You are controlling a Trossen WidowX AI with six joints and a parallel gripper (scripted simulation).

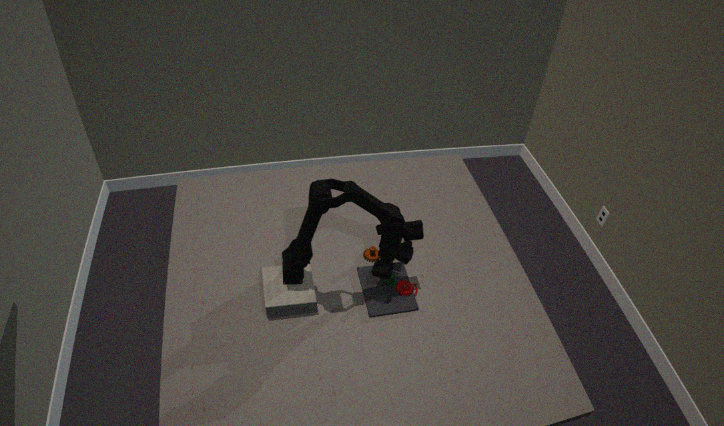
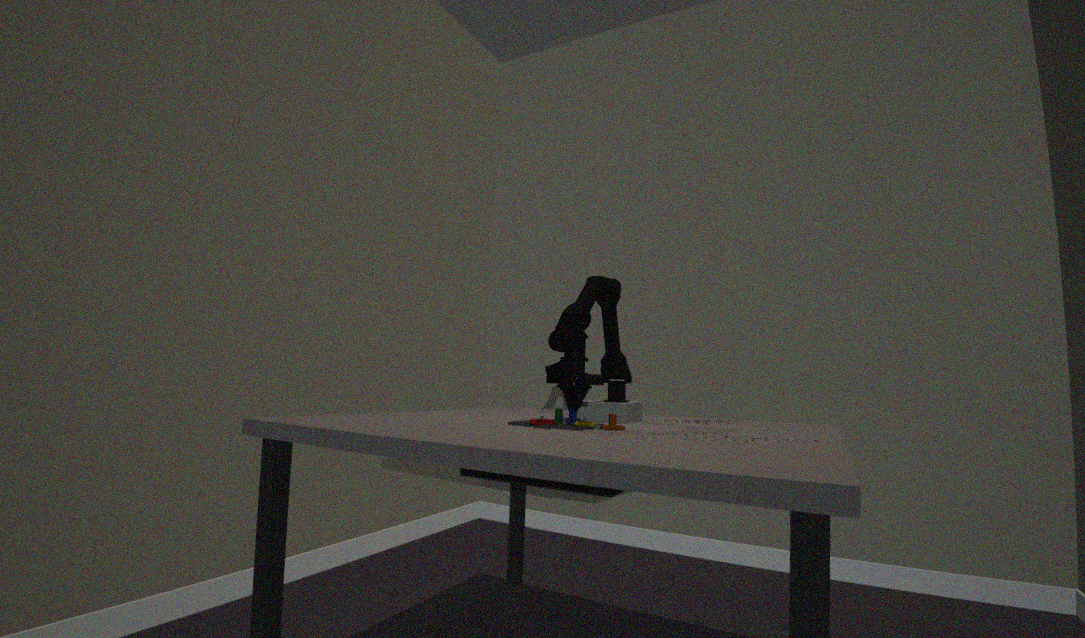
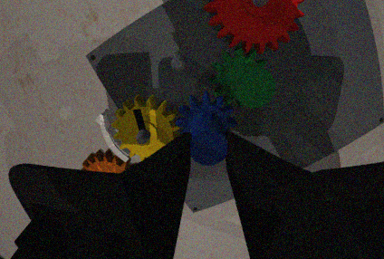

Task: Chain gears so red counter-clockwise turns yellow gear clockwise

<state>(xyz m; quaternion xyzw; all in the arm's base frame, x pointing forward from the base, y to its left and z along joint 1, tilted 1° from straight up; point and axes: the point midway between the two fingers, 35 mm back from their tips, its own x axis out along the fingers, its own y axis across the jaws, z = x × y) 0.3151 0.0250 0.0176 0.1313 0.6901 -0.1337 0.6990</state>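
Now: gripper tip 10 mm above the blue gear. The rest, counted from my gripper tip: red gear (60 mm to the right, 60 mm ahead, 30 mm below); yellow gear (40 mm to the left, 30 mm below, 10 mm ahead); green gear (30 mm to the right, 20 mm below, 20 mm ahead).
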